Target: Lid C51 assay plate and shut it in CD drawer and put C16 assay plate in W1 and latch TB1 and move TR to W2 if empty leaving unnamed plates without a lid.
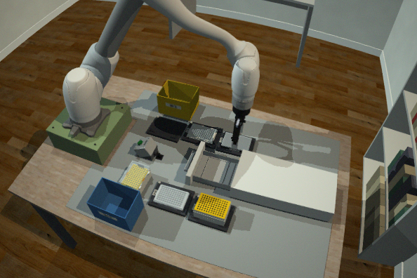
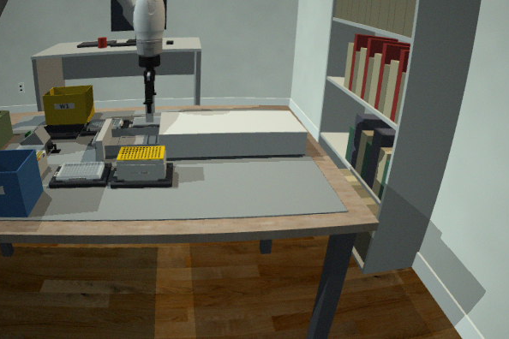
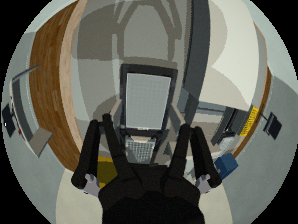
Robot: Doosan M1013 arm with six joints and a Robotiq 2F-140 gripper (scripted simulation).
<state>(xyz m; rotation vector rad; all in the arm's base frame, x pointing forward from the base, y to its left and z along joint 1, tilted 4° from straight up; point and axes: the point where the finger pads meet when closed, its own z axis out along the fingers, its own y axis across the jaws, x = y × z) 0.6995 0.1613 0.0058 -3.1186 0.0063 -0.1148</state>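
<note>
My hand is 40 mm above the grey plate lid. Round my hand: cooler CD (180 mm to the right, 120 mm ahead, 30 mm below); then black plate (40 mm below); then cooler drawer (180 mm to the right, 40 mm below, 10 mm behind).
</note>
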